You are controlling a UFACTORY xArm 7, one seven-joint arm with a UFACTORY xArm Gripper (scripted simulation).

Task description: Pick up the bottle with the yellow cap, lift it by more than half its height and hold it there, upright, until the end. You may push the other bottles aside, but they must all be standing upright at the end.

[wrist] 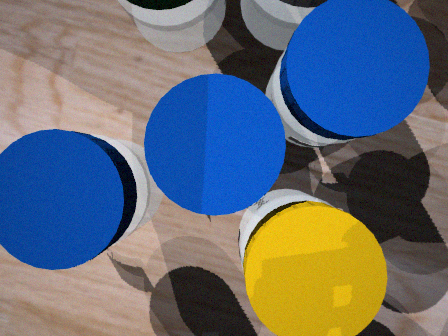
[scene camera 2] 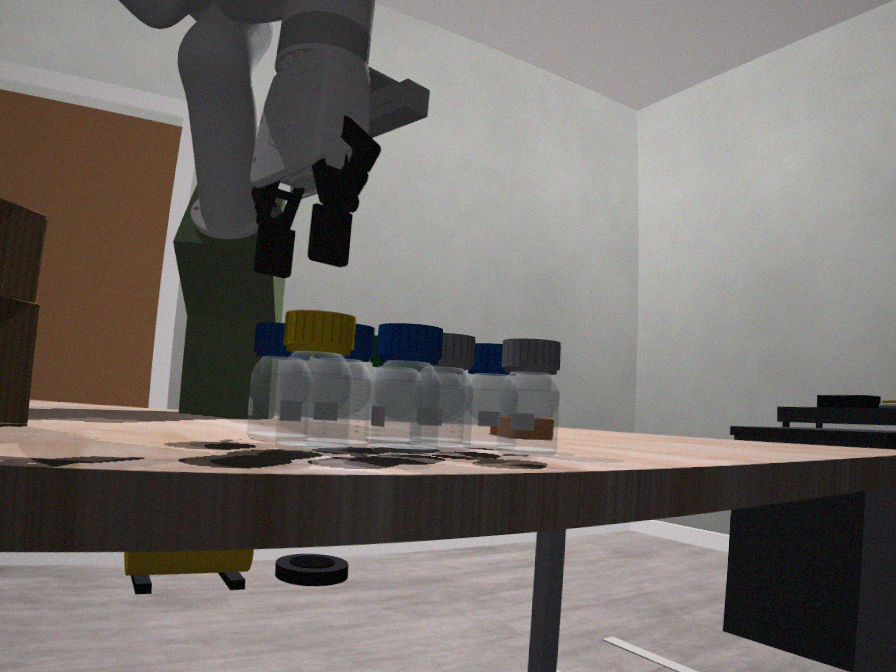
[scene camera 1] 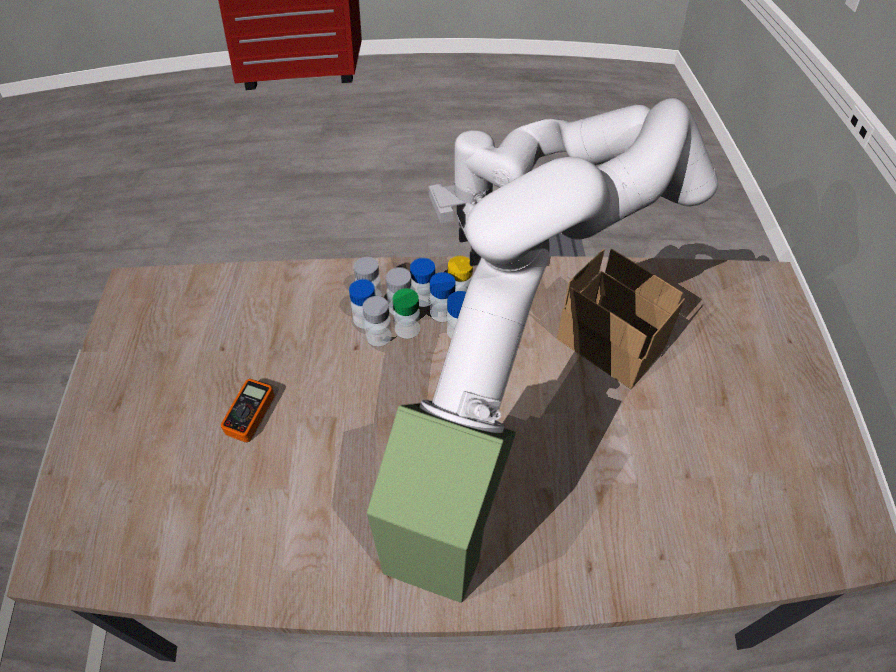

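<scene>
The gripper [scene camera 2: 298, 269] shares its scene with a blue-capped bottle [scene camera 2: 405, 414], a green-capped bottle [scene camera 1: 406, 312] and a cardboard box [scene camera 1: 593, 323]. In the wrist view the box is out of frame.
</scene>
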